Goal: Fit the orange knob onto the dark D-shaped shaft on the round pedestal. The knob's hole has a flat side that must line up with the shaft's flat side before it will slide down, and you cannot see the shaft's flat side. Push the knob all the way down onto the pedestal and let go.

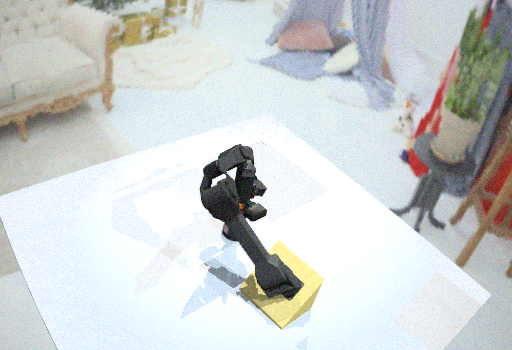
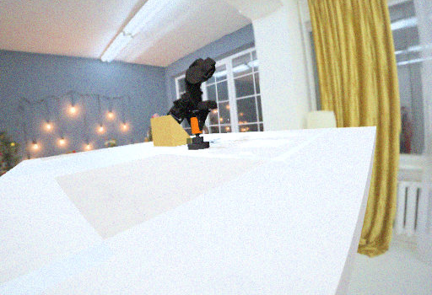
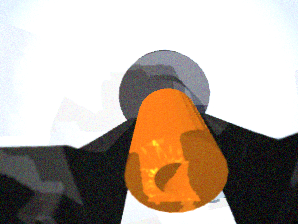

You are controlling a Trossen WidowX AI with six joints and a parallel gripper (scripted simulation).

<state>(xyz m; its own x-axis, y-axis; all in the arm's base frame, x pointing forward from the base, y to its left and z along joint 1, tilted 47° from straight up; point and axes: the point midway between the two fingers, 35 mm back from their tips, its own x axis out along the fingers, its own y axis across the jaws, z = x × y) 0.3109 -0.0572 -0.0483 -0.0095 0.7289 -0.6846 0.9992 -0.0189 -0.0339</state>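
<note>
Now: gripper tip 4 cm above the pedestal. From my gripper tip the other things lie so: orange knob (2 cm above).
</note>
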